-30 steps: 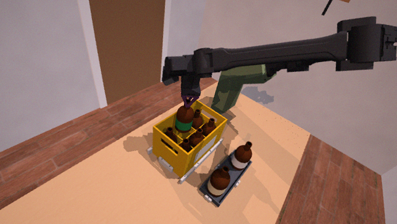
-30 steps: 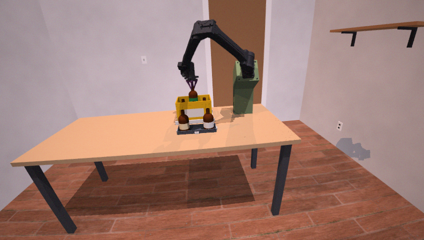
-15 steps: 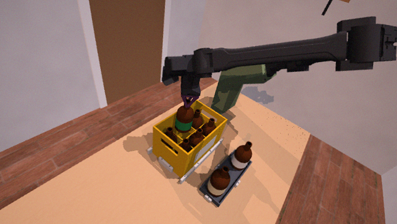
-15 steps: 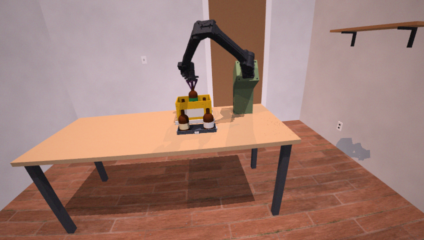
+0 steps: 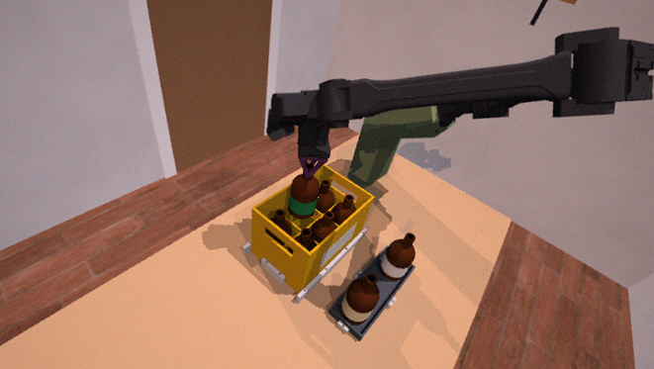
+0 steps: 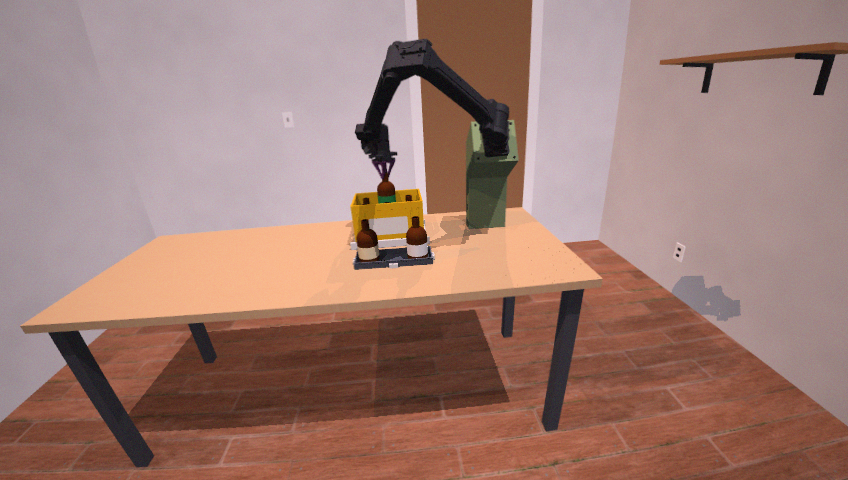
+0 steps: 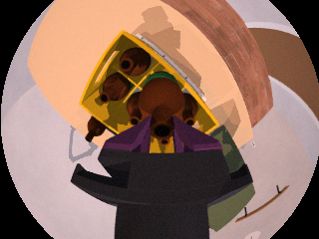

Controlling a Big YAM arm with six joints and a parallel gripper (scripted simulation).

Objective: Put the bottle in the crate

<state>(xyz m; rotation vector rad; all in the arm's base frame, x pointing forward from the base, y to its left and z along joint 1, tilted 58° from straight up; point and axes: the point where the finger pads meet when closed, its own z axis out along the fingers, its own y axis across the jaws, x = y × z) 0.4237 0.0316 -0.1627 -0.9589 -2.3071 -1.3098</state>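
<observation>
My hand is 60 mm above the glass bottle. The rest, counted from my hand: dark tray (270 mm to the left, 240 mm below, 30 mm behind); then yellow crate (170 mm below, 40 mm to the left).
</observation>
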